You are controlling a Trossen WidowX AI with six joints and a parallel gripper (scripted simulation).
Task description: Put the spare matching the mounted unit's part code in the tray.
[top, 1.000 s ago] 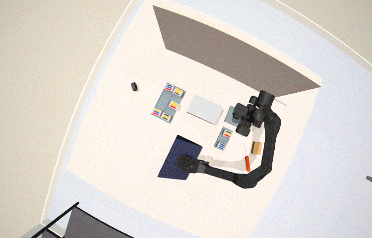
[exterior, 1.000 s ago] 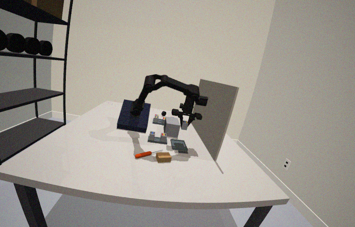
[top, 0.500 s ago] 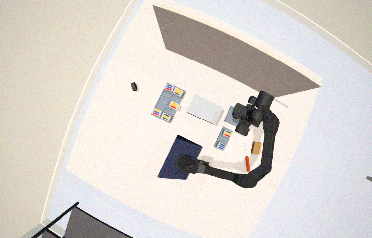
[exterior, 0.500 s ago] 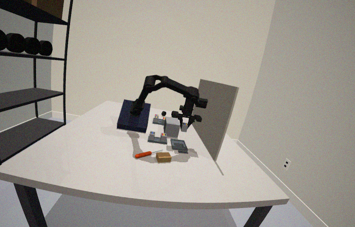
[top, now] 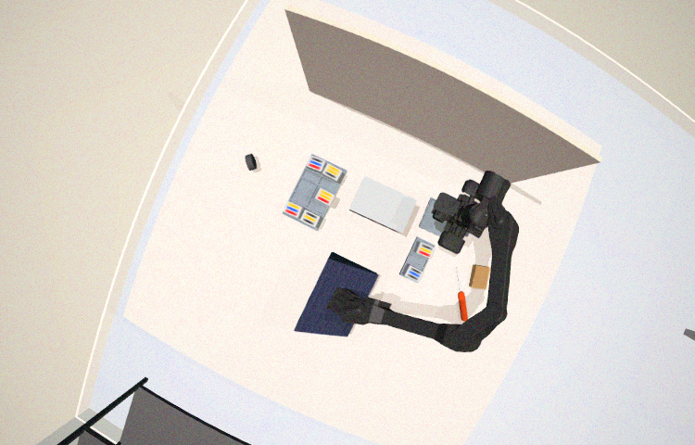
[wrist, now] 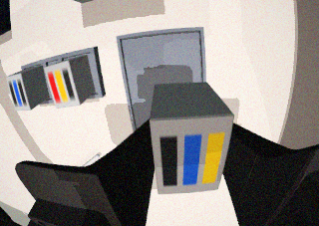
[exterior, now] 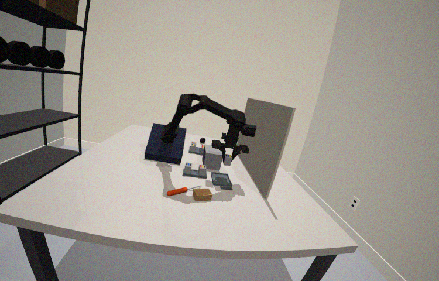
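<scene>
Now: gripper tip 10 cm above the grey-blue tray and 1 cm past it. The rest, counted from my gripper tip: grey panel 20 cm to the left, 18 cm ahead, 12 cm above; then tan block 20 cm to the right, 11 cm behind, 9 cm below.
</scene>
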